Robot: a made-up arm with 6 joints. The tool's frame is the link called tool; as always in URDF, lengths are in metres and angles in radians. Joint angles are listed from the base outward. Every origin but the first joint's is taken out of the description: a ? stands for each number. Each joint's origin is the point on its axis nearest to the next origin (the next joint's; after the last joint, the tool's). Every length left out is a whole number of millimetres.
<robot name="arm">
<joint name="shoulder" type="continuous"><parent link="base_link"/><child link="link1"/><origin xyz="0.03 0.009 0.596" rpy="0 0 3.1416"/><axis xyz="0 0 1"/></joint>
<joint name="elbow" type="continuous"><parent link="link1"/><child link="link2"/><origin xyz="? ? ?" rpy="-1.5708 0 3.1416"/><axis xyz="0 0 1"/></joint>
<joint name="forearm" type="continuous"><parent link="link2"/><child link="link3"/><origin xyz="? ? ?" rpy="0 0 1.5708"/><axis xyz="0 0 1"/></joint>
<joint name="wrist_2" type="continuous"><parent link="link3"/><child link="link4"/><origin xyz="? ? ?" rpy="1.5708 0 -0.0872"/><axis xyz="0 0 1"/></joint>
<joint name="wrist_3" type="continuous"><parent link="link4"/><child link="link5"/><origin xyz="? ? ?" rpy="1.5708 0 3.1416"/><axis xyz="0 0 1"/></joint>
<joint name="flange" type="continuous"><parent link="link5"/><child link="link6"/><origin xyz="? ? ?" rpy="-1.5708 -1.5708 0"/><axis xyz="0 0 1"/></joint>
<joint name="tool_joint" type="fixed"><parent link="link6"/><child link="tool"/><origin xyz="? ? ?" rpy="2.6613 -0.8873 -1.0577"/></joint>
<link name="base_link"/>
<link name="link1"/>
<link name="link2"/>
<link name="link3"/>
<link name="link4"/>
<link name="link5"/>
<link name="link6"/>
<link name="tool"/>
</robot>
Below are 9 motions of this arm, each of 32 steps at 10 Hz.
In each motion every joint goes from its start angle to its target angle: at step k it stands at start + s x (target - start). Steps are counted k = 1, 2, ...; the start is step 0. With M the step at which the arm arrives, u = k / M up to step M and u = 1 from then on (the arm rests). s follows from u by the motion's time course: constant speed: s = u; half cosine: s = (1 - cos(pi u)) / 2; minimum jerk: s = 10 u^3 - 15 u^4 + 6 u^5.
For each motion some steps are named. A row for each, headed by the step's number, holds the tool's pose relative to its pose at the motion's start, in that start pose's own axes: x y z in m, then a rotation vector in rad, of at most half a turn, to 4 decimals.
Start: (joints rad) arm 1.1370 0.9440 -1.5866 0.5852 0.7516 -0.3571
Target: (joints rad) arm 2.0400 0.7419 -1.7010 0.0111 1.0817 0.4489
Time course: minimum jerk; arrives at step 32
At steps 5, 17, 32:
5: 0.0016 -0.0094 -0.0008 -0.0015 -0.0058 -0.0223
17: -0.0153 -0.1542 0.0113 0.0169 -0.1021 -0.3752
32: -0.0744 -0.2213 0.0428 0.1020 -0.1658 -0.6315

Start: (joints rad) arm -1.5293 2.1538 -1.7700 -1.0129 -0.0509 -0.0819
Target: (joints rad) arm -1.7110 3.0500 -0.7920 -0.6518 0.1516 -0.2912
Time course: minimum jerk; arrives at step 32
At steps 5, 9, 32:
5: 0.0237 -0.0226 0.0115 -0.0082 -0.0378 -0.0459
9: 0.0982 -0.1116 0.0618 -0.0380 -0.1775 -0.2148
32: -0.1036 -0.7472 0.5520 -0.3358 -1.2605 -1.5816

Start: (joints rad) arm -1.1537 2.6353 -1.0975 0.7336 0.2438 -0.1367
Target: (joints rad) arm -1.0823 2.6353 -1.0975 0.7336 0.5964 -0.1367
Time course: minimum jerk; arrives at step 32
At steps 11, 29, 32:
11: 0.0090 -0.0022 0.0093 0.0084 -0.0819 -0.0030
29: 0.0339 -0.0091 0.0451 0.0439 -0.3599 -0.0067
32: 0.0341 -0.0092 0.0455 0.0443 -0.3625 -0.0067

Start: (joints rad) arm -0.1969 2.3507 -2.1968 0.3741 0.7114 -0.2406
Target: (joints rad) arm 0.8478 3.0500 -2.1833 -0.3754 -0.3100 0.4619
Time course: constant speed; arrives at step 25
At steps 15, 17, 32:
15: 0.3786 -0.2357 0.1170 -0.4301 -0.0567 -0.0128
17: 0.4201 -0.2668 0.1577 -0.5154 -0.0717 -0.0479
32: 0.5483 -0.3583 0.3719 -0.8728 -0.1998 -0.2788

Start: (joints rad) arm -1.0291 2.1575 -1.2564 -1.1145 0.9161 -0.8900
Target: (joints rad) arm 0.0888 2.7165 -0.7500 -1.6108 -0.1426 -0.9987
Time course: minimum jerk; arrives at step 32
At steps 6, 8, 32:
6: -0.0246 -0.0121 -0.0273 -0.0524 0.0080 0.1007
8: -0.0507 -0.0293 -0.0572 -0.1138 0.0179 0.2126
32: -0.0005 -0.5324 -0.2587 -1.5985 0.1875 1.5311

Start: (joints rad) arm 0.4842 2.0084 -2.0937 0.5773 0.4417 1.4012
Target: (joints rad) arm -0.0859 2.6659 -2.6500 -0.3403 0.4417 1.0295
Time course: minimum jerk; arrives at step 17
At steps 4, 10, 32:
4: -0.0180 -0.0051 -0.0374 -0.0998 0.0512 0.0559
10: -0.1983 -0.0479 -0.2432 -0.6253 0.4106 0.5322
32: -0.3435 -0.0730 -0.3197 -0.8169 0.6225 0.8993

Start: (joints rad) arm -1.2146 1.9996 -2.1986 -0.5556 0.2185 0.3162
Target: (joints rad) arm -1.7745 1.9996 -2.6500 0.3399 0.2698 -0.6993
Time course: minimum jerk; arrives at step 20
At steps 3, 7, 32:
3: -0.0060 0.0094 -0.0026 0.0022 0.0057 0.0130
7: -0.0586 0.0790 -0.0190 0.0120 0.0504 0.1164
32: -0.3102 0.2456 -0.0345 -0.0688 0.2104 0.5408

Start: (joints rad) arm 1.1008 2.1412 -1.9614 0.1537 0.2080 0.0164
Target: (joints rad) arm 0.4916 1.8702 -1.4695 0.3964 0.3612 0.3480
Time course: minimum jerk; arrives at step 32
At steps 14, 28, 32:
14: -0.0578 0.1358 0.0552 0.3795 0.0413 0.0022
28: -0.1653 0.2830 0.1935 0.9714 0.2166 -0.0262
32: -0.1682 0.2857 0.1978 0.9870 0.2231 -0.0275

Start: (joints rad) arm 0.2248 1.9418 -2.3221 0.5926 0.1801 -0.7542
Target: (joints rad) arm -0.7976 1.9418 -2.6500 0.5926 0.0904 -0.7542
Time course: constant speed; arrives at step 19
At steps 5, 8, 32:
5: -0.1033 0.1254 0.0110 0.0549 0.0511 0.2903
8: -0.1785 0.1821 0.0205 0.0757 0.0766 0.4669
32: -0.4860 0.2539 0.0535 0.0749 0.1250 1.1212

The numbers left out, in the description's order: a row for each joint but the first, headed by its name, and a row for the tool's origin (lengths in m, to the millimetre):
elbow: 0.027 -0.005 0
forearm: -0.202 -0.045 0
wrist_2: -0.046 -0.42 0
wrist_3: -0.012 0.007 0
flange: 0.014 0.132 0
tool: -0.027 -0.006 0

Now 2 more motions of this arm.
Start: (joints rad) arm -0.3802 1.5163 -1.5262 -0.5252 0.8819 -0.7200
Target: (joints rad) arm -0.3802 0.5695 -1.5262 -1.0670 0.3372 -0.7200
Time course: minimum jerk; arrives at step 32
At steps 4, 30, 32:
4: -0.0080 0.0040 0.0049 0.0103 0.0113 0.0195
30: -0.4008 -0.0317 0.4710 0.6836 0.4597 1.2198
32: -0.4012 -0.0324 0.4722 0.6852 0.4600 1.2225

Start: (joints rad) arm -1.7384 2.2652 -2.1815 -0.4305 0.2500 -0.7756
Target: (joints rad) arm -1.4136 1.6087 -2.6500 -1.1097 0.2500 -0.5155
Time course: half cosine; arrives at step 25
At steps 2, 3, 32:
2: -0.0102 0.0063 -0.0025 0.0020 0.0092 0.0173
3: -0.0230 0.0139 -0.0053 0.0046 0.0206 0.0387
32: -0.6803 0.1922 0.2037 0.4665 0.5155 0.9788

